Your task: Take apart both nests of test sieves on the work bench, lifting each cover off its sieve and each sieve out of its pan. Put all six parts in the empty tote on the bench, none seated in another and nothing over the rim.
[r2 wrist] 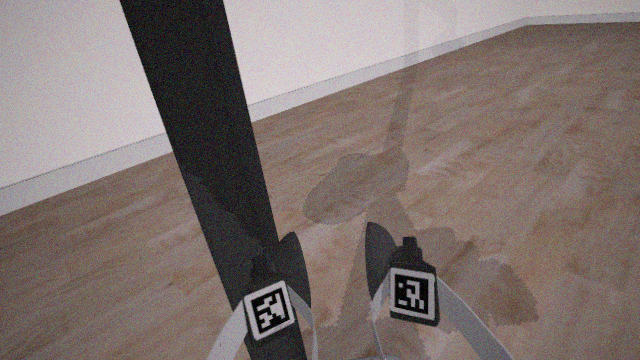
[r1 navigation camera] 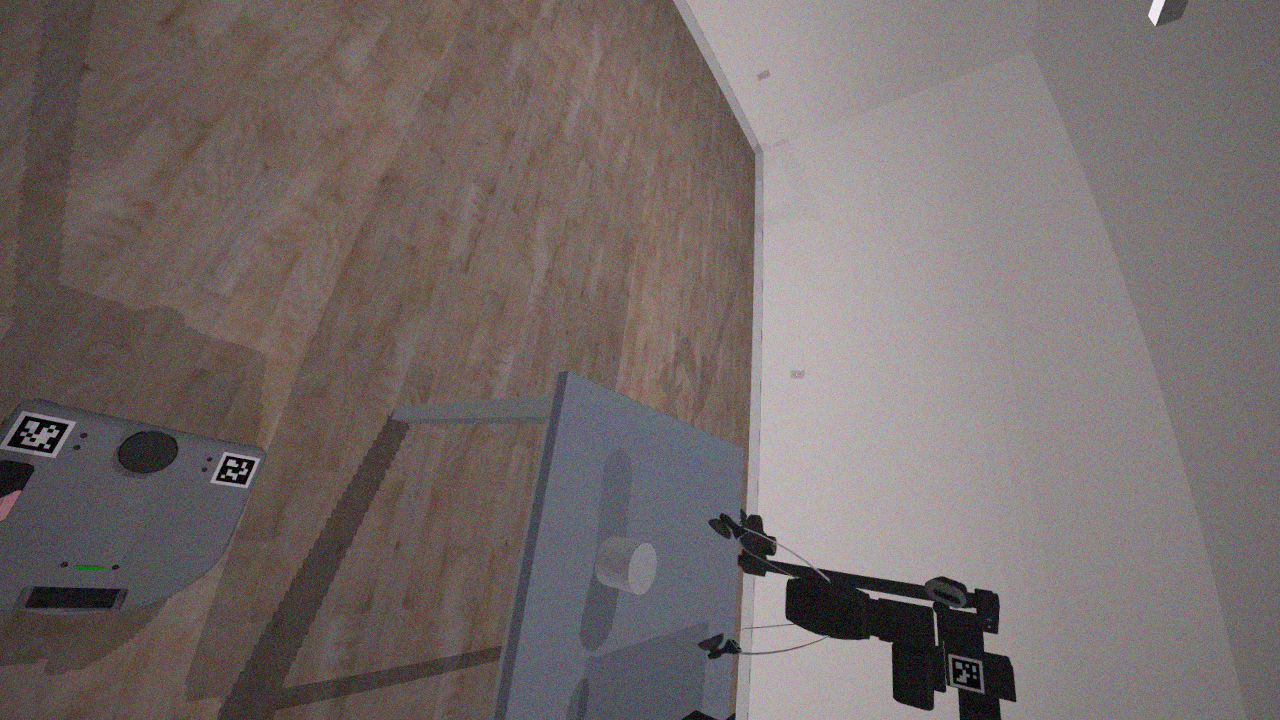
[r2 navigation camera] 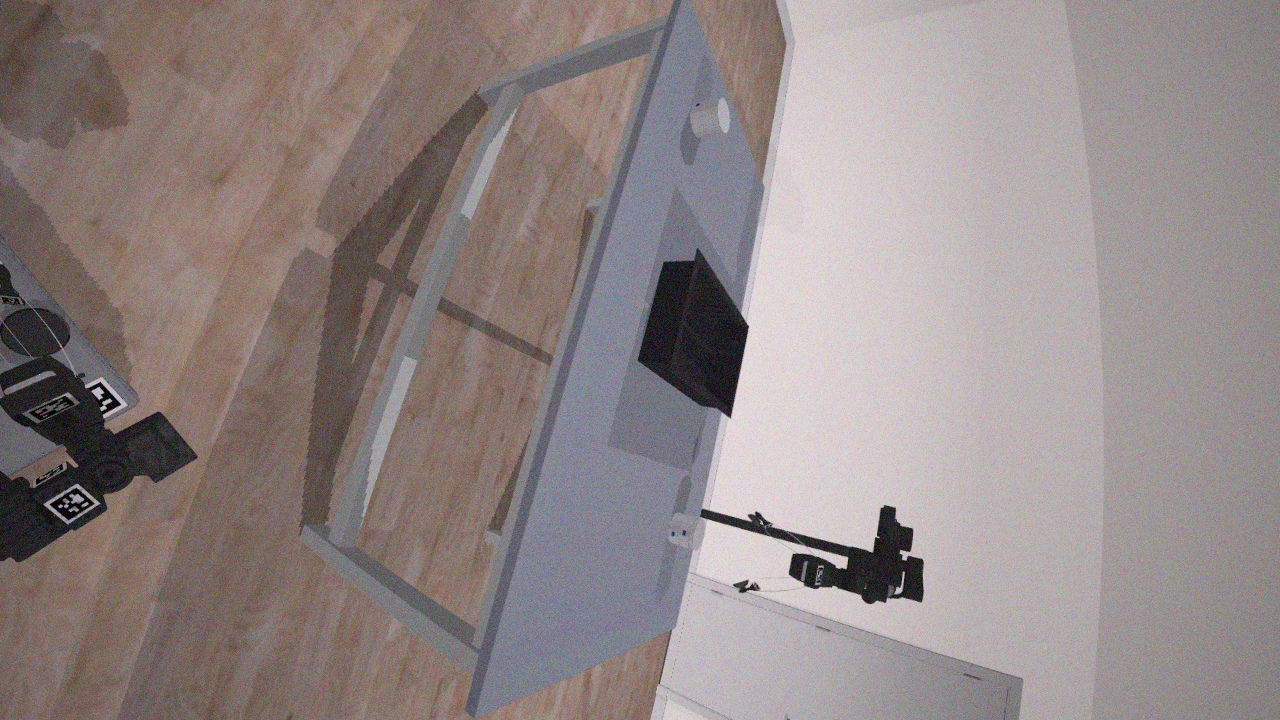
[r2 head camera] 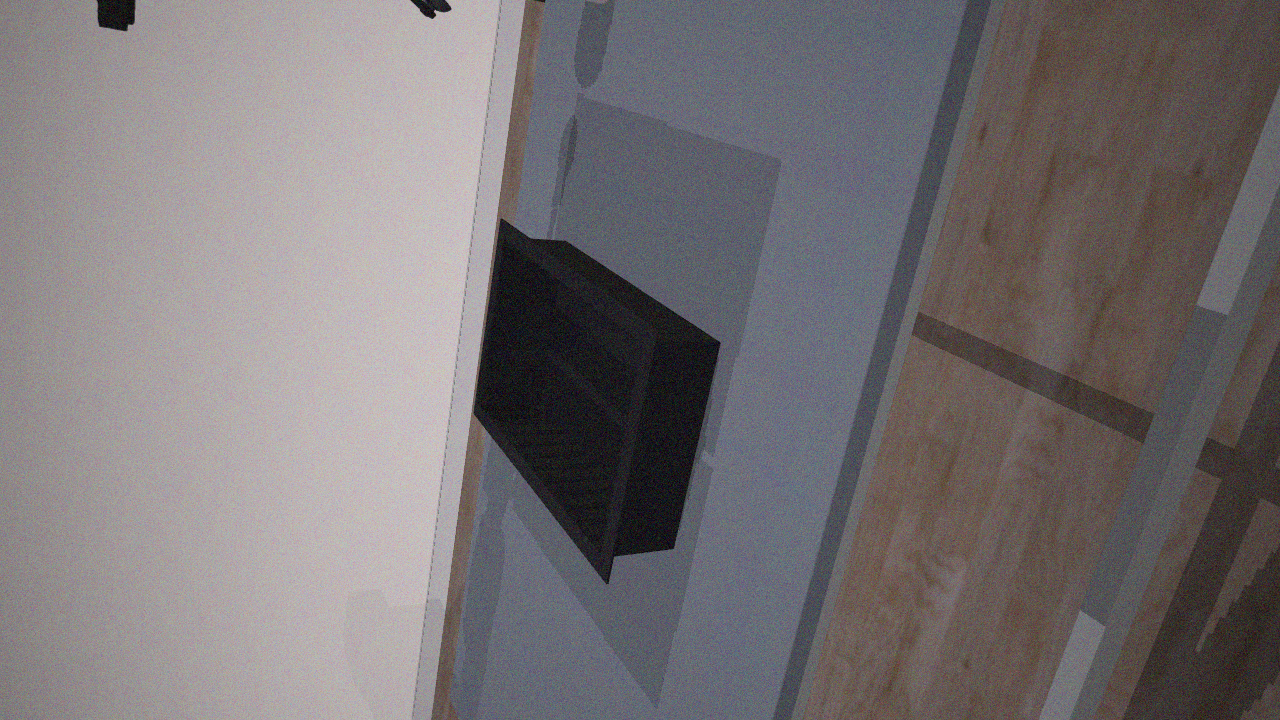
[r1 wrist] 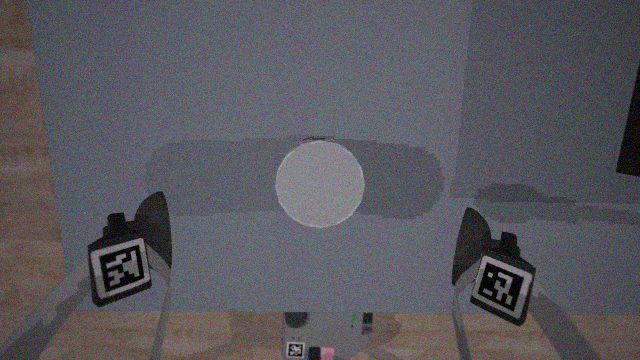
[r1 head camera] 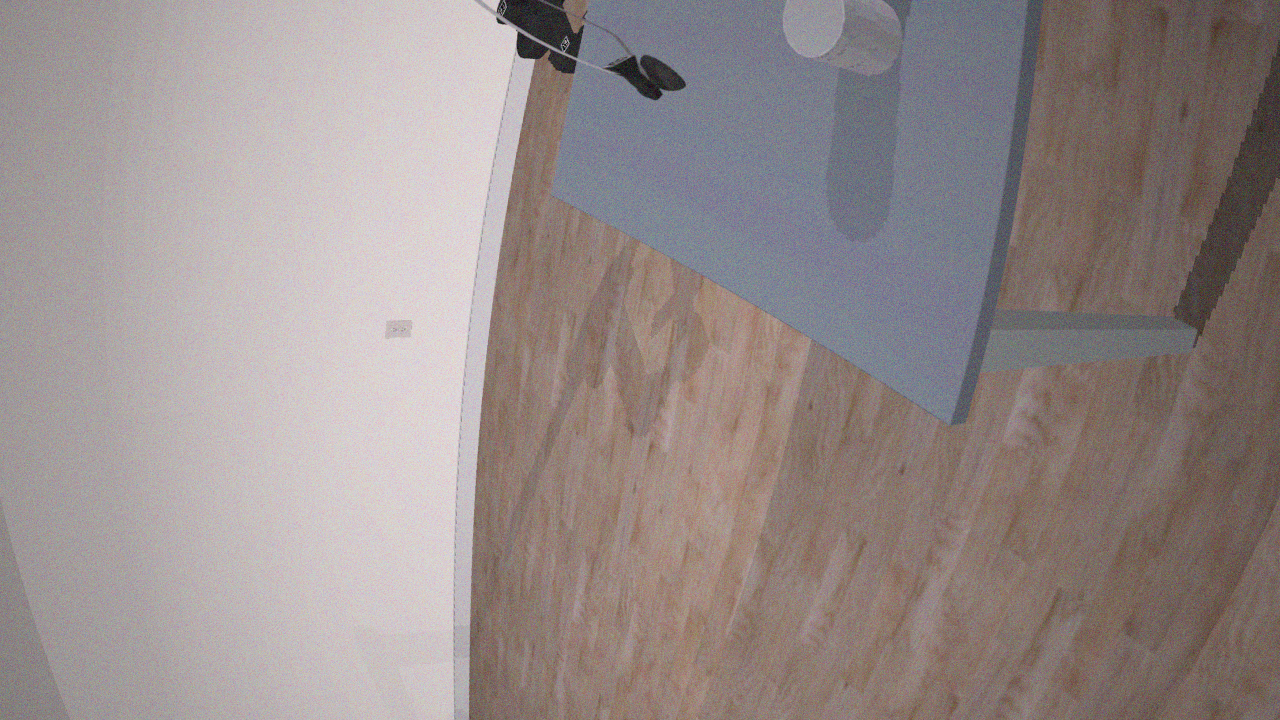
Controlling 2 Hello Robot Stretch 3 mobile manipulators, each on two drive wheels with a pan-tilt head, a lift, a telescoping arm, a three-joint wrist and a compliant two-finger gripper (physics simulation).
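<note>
A pale round sieve nest (r1 head camera: 841, 34) (r1 navigation camera: 626, 565) (r1 wrist: 320, 184) (r2 navigation camera: 686, 531) stands upright on the blue-grey bench (r1 head camera: 716, 179) (r1 navigation camera: 680, 465) (r1 wrist: 250, 75) (r2 head camera: 850, 179) (r2 navigation camera: 581, 492). A second nest (r2 navigation camera: 709, 117) stands near the other end. The black tote (r2 head camera: 572, 385) (r2 navigation camera: 693, 340) stands between them; its inside looks dark and empty. The r1 gripper (r1 navigation camera: 716, 586) (r1 wrist: 311, 237) (r2 navigation camera: 751, 553) is wide open and points down above the first nest, which shows between and beyond its fingertips in the r1 wrist view. The r2 gripper (r2 wrist: 337, 265) is open and empty over floor, away from the bench.
A wall (r1 head camera: 268, 268) (r1 navigation camera: 895, 358) (r2 navigation camera: 939, 268) runs behind the bench. A pale cabinet (r2 navigation camera: 841, 644) stands against it near the first nest. The r1 base (r1 navigation camera: 134, 528) is on the floor in front of the bench. A dark post (r2 wrist: 200, 125) rises beside the r2 gripper.
</note>
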